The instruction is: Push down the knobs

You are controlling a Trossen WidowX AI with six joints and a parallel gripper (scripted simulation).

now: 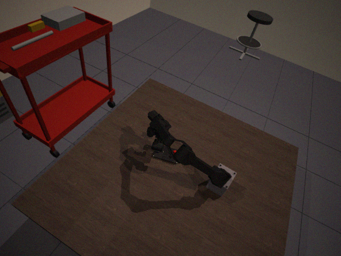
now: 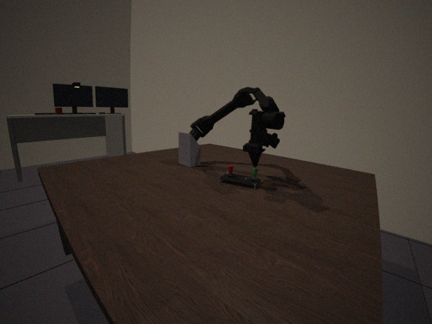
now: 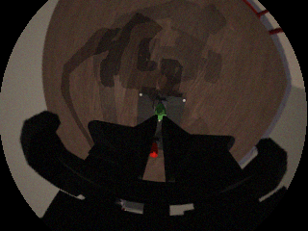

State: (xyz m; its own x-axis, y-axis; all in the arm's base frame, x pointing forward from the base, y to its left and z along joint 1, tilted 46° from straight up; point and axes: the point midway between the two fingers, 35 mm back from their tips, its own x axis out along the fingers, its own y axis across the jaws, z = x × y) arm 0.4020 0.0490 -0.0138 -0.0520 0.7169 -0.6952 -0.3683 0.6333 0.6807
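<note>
Right now the green knob is 2 cm below my gripper tip. From my gripper tip the other things lie so: red knob 10 cm behind, 4 cm to the right, 3 cm below.
</note>
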